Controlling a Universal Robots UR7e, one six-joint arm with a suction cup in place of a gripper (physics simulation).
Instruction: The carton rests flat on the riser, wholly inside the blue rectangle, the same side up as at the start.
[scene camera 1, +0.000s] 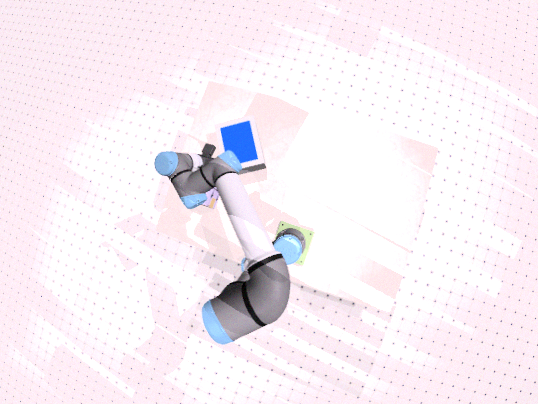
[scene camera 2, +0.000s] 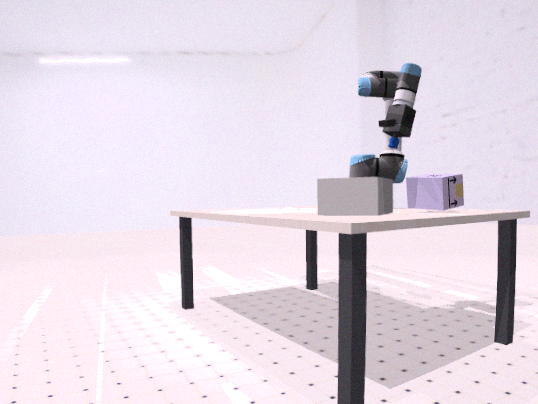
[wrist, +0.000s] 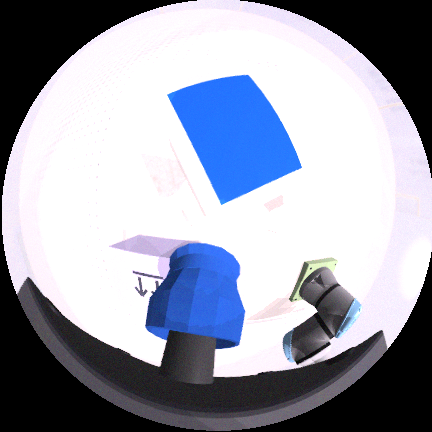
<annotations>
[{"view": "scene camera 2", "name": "lilac carton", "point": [441, 192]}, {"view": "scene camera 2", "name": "grey riser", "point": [359, 196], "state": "on the table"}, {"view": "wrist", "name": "suction cup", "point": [198, 295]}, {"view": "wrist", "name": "lilac carton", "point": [138, 264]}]
</annotations>
